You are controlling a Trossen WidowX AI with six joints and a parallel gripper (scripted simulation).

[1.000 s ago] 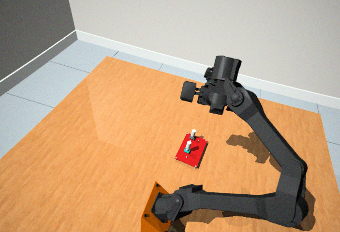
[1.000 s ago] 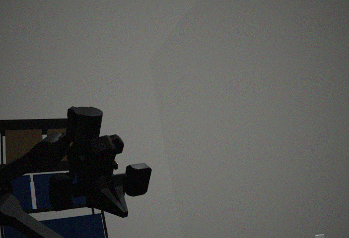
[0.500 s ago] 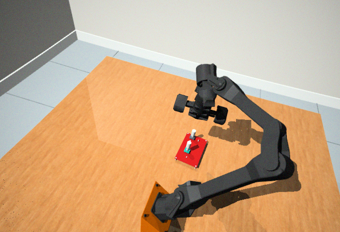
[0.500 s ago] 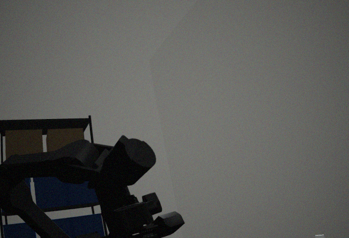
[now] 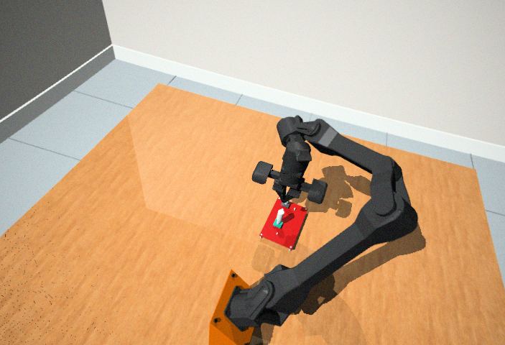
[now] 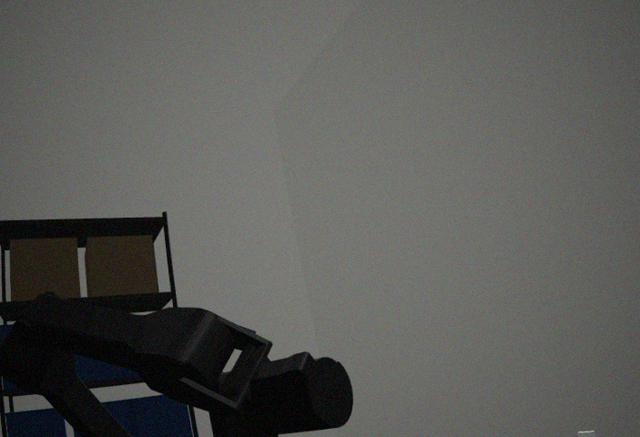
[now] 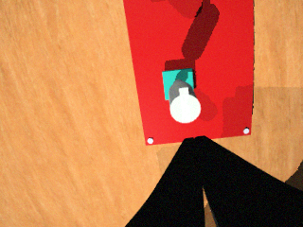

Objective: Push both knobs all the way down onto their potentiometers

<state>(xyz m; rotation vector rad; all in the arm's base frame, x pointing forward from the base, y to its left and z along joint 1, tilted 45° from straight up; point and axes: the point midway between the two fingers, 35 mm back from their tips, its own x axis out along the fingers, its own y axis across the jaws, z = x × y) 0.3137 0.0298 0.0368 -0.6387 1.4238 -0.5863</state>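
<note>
Now: gripper tip 80 mm above the teal potentiometer. From my gripper tip the other things lie so: knob 80 mm ahead, 70 mm below.
</note>
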